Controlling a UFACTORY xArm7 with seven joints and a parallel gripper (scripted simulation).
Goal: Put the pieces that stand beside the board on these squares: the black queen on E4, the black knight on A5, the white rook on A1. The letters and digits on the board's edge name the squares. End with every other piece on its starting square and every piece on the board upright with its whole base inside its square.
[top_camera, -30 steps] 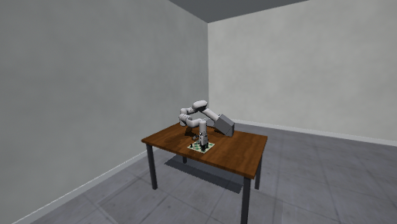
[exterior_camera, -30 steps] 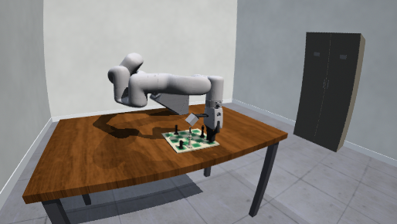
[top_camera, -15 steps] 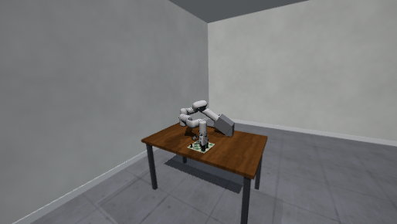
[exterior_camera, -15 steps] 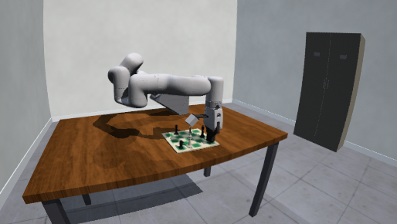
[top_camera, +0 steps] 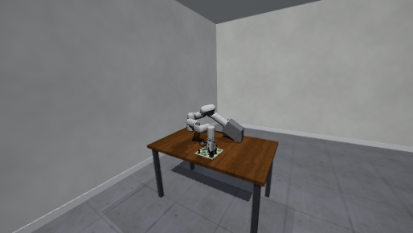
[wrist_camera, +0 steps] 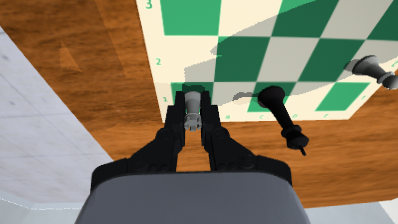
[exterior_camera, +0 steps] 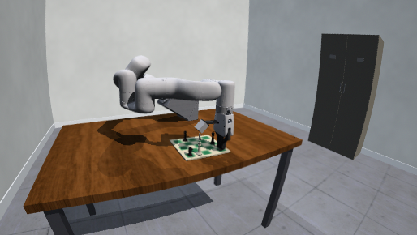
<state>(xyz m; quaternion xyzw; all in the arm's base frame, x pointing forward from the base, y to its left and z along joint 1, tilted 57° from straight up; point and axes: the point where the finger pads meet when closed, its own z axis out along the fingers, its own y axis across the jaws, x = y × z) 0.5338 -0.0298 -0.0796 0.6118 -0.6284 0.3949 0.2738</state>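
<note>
Now: the white rook 10 mm below my hand. Round my hand: cream board 80 mm behind, 70 mm to the right, 30 mm below; black knight 20 mm behind, 150 mm to the right, 10 mm below; black queen 80 mm behind, 10 mm to the left.
</note>
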